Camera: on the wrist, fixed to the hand. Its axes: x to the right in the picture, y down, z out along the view.
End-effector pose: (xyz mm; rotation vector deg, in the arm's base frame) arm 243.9 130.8 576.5 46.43 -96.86 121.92
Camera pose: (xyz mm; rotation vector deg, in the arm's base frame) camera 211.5 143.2 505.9 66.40 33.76 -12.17
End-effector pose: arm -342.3 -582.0 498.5 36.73 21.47 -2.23
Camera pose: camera -358.2 -509.1 523.3 -29.81 70.85 -162.69
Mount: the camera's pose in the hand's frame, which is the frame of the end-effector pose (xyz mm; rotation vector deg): -17.8 70.5 -30.0 0.62 14.14 -175.08
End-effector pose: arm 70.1 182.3 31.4 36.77 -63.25 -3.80
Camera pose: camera 68.9 259.9 44.4 93.00 60.25 -135.98
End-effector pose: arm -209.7 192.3 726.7 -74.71 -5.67 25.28
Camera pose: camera -234.8 172.1 654.9 1.41 -84.47 -126.95
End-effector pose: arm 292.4 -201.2 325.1 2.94 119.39 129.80
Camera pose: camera 306.5 -238.1 393.1 -94.22 6.10 -0.59
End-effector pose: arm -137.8 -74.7 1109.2 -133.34 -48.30 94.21
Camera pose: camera -90.2 -137.1 1103.7 27.87 -104.45 -16.81
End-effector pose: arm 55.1 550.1 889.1 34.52 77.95 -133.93
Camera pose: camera 111.4 545.4 834.4 48.76 -29.25 24.01
